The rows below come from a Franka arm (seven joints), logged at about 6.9 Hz.
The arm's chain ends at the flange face. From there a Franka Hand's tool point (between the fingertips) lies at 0.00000 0.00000 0.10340 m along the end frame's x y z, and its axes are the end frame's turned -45 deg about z.
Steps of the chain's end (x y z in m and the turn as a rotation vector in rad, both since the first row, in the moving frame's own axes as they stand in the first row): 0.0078 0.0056 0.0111 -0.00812 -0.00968 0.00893; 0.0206 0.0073 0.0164 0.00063 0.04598 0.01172; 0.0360 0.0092 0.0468 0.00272 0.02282 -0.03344; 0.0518 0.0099 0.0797 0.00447 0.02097 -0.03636; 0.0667 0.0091 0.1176 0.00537 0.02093 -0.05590
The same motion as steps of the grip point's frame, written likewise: 0.0003 0.0094 0.0111 0.00110 -0.01259 0.00893; 0.0128 0.0231 0.0163 -0.03207 0.03296 0.01172; 0.0208 0.0334 0.0468 -0.01421 0.01806 -0.03344; 0.0315 0.0448 0.0797 -0.01167 0.01799 -0.03636; 0.0427 0.0547 0.1176 -0.01100 0.01860 -0.05590
